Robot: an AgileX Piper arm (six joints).
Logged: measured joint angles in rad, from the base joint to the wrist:
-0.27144, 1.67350, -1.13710, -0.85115, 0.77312, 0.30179
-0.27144, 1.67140, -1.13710, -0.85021, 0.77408, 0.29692
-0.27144, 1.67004, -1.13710, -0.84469, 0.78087, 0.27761
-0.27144, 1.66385, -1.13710, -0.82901, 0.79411, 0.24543
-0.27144, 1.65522, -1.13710, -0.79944, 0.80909, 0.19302
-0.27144, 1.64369, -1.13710, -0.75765, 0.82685, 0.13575
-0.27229, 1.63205, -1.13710, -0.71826, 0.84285, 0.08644
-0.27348, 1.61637, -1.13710, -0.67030, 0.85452, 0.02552
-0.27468, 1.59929, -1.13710, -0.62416, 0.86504, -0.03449
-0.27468, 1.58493, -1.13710, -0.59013, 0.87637, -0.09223
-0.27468, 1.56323, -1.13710, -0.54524, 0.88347, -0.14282
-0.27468, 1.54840, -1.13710, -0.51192, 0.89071, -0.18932
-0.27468, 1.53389, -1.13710, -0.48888, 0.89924, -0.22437
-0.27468, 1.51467, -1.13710, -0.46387, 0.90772, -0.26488
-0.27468, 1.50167, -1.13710, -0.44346, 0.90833, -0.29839
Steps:
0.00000, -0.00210, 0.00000, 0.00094, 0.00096, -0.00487
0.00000, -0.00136, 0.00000, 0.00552, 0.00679, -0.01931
0.00000, -0.00619, 0.00000, 0.01568, 0.01324, -0.03218
0.00000, -0.00863, 0.00000, 0.02957, 0.01498, -0.05241
0.00000, -0.01153, 0.00000, 0.04179, 0.01776, -0.05727
-0.00085, -0.01164, 0.00000, 0.03939, 0.01600, -0.04931
-0.00119, -0.01568, 0.00000, 0.04796, 0.01167, -0.06092
-0.00120, -0.01708, 0.00000, 0.04614, 0.01052, -0.06001
0.00000, -0.01436, 0.00000, 0.03403, 0.01133, -0.05774
0.00000, -0.02170, 0.00000, 0.04489, 0.00710, -0.05059
0.00000, -0.01483, 0.00000, 0.03332, 0.00724, -0.04650
0.00000, -0.01451, 0.00000, 0.02304, 0.00853, -0.03505
0.00000, -0.01922, 0.00000, 0.02501, 0.00848, -0.04051
0.00000, -0.01300, 0.00000, 0.02041, 0.00061, -0.03351

